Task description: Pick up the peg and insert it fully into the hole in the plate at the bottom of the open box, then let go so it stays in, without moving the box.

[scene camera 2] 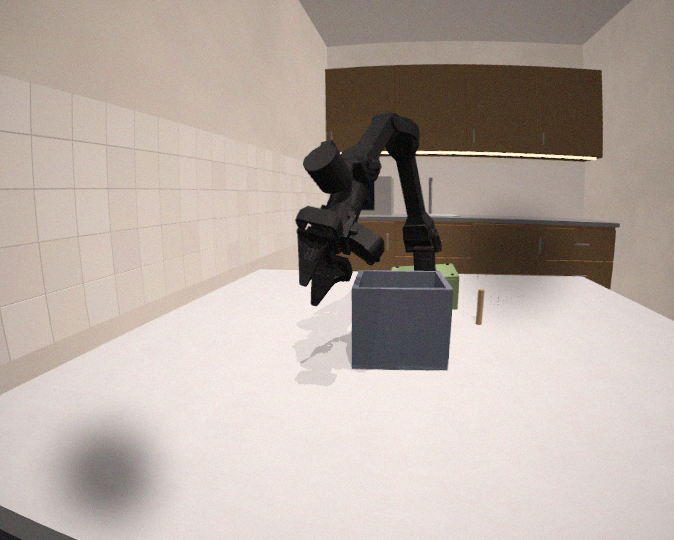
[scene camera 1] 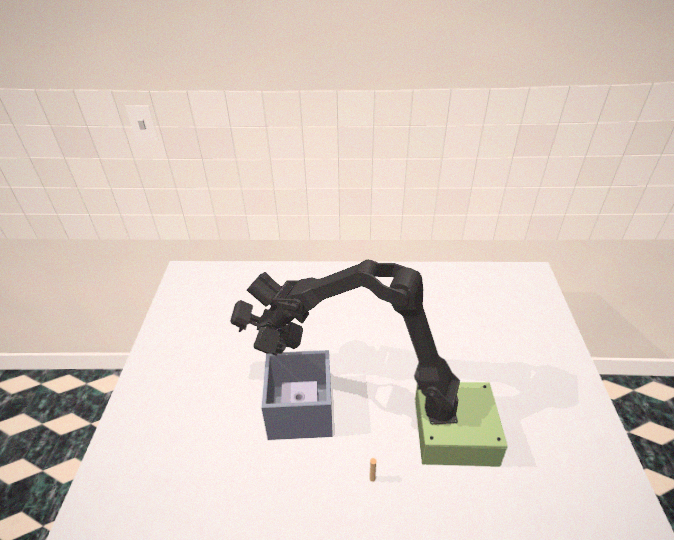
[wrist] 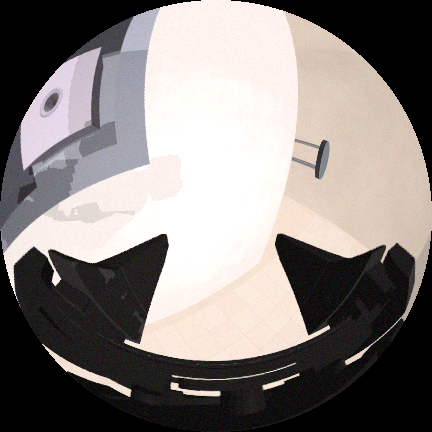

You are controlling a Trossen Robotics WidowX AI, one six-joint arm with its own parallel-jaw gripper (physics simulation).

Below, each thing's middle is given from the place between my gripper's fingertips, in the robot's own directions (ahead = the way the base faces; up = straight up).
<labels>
The blue-grey box [scene camera 2: 401,320] lies 14 cm to the left of my hand, 11 cm behind it and 6 cm below it. From my hand the other things lie so: pale plate [scene camera 1: 297,391] (14 cm to the left, 11 cm behind, 10 cm below).
</labels>
